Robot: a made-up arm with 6 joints.
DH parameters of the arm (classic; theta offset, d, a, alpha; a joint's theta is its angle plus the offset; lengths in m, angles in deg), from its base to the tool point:
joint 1: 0 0.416 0 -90
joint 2: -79.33 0 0.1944 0
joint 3: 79.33 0 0.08 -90
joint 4: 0 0.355 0 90
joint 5: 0 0 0.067 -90
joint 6: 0 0.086 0 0
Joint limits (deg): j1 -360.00..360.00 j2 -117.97..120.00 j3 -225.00..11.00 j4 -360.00..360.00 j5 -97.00..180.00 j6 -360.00..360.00
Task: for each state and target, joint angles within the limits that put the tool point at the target. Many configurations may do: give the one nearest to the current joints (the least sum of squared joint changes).
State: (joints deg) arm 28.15 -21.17 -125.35 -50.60 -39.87 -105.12
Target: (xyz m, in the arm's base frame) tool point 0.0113 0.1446 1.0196
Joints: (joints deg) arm 52.58 -11.74 -132.80 -54.99 -24.15 -105.12
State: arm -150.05 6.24 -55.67 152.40 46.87 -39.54
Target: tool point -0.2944 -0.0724 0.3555
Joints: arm -161.50 -33.47 -20.78 155.37 4.90 -39.54
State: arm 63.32 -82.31 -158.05 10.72 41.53 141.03
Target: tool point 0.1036 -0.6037 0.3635
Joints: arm 99.81 -70.12 -209.35 10.50 40.05 141.03
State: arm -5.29 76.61 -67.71 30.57 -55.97 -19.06
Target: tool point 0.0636 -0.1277 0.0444
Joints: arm -28.42 81.70 -45.83 49.44 -59.97 -19.06
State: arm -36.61 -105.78 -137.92 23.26 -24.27 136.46
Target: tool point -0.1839 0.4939 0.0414
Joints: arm -71.30 -117.97 -177.19 14.42 2.20 136.46
